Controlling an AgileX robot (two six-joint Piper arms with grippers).
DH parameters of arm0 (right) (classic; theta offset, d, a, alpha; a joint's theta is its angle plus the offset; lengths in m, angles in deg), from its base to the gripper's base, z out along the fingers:
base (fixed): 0 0 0 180
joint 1: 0 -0.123 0 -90
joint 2: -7.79 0 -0.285 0
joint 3: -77.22 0 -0.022 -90
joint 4: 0 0.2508 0 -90
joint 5: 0 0 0.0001 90
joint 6: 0 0.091 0 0
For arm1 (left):
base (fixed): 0 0 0 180
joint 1: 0 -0.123 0 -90
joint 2: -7.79 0 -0.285 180
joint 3: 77.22 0 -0.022 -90
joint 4: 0 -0.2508 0 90
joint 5: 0 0 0.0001 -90
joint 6: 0 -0.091 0 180
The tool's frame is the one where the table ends.
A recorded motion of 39 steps. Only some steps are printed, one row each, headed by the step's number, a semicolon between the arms.
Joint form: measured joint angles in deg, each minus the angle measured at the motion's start. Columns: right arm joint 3, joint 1, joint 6, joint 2, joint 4, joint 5; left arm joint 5, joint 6, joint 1, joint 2, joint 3, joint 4.
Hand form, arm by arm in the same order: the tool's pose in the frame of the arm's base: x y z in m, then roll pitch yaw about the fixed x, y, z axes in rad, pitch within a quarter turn. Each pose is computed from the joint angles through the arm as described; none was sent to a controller.
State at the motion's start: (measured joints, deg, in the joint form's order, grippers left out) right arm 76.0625 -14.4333 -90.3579 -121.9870 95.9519 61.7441; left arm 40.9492 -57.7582 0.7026 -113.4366 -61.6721 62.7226
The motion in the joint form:
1: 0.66 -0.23 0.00 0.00 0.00 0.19; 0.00 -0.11 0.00 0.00 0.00 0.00
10: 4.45 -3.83 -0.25 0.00 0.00 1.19; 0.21 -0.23 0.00 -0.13 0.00 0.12
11: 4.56 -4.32 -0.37 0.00 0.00 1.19; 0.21 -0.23 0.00 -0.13 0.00 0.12
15: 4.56 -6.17 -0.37 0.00 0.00 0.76; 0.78 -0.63 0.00 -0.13 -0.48 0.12
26: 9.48 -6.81 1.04 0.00 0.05 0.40; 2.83 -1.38 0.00 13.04 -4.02 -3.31
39: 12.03 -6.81 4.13 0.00 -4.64 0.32; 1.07 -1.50 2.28 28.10 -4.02 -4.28
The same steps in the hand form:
1: 0.3918 0.1851 0.1754 1.9415 0.8674 -3.0421; 0.3620 -0.0575 0.1303 -2.5325 0.3980 3.0956
10: 0.3881 0.2130 0.1928 1.9086 0.9368 -2.9906; 0.3618 -0.0578 0.1296 -2.5289 0.3954 3.0947
11: 0.3865 0.2164 0.1933 1.9090 0.9407 -2.9813; 0.3618 -0.0578 0.1296 -2.5289 0.3954 3.0947
15: 0.3799 0.2286 0.1929 1.9166 0.9406 -2.9488; 0.3631 -0.0584 0.1316 -2.5245 0.4035 3.0851
26: 0.3889 0.2371 0.2150 1.8819 1.0016 -2.9765; 0.3581 -0.0587 0.2282 -2.5948 0.6810 2.9769
39: 0.3909 0.2382 0.2211 1.9713 1.0058 -2.8712; 0.3179 -0.0686 0.3174 -2.7084 0.9515 2.8704

